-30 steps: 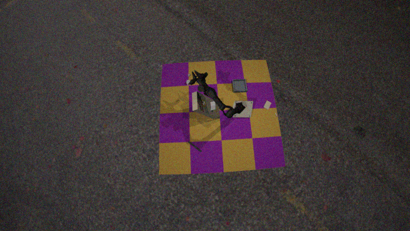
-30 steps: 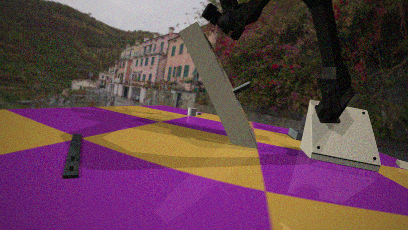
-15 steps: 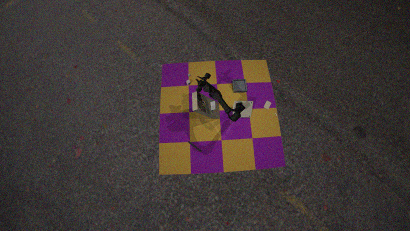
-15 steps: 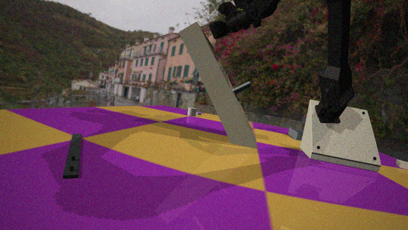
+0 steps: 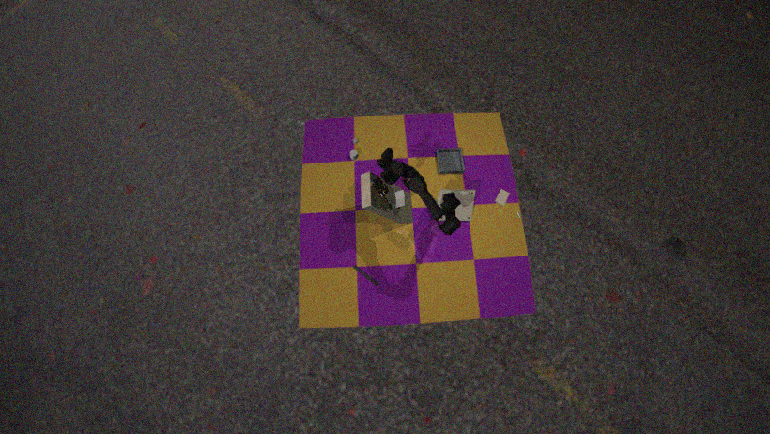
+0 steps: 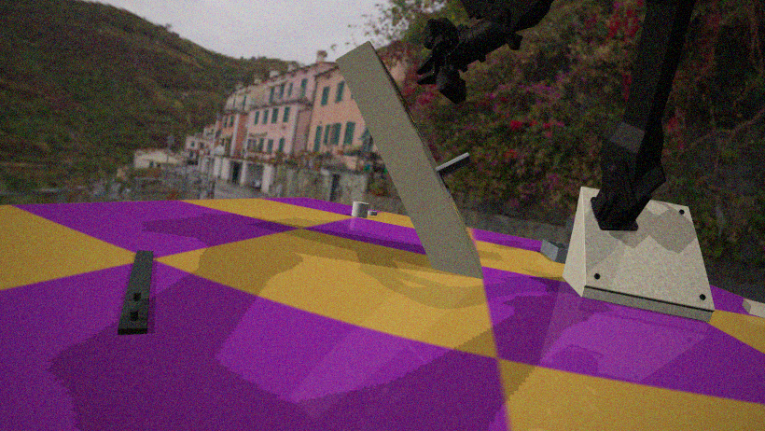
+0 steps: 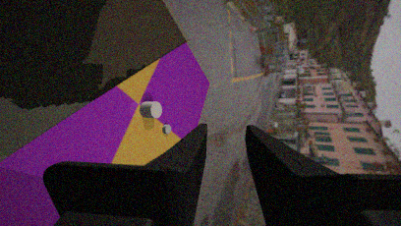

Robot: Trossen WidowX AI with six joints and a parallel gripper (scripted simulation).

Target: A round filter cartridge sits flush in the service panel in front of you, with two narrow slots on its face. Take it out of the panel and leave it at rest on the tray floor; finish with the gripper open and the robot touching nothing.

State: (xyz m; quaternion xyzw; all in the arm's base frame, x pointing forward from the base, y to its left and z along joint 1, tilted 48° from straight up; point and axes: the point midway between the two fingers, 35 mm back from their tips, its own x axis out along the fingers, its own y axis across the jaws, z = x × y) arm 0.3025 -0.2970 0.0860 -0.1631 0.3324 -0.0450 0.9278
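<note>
The round filter cartridge lies 10 mm ahead of my gripper tip, 130 mm to the left of it and 110 mm below it. Also, from my gripper tip: small beige block: 720 mm behind, 150 mm to the left, 330 mm below; then grey square tray: 450 mm behind, 120 mm to the right, 330 mm below; then beige service panel: 40 mm behind, 130 mm to the left, 180 mm below.
</note>
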